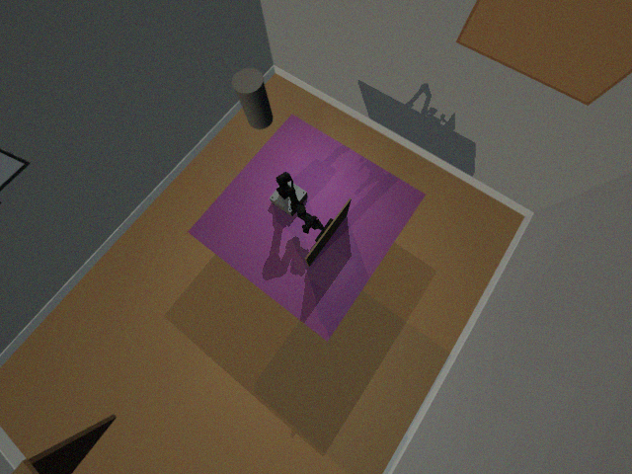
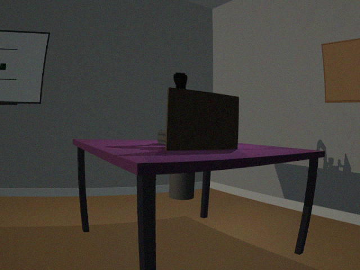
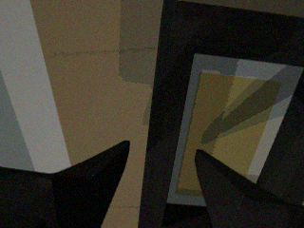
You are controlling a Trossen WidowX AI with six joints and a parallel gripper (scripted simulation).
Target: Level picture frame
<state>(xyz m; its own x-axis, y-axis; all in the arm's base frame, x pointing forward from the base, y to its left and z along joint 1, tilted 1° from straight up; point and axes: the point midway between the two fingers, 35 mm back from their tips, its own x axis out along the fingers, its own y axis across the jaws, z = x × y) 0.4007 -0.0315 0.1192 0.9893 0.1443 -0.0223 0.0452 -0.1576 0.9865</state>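
Right now the picture frame is 50 mm below my gripper tip and 10 mm ahead of it. The rest, counted from my gripper tip: brown wall panel: 60 mm below, 20 mm ahead, 10 mm to the left.
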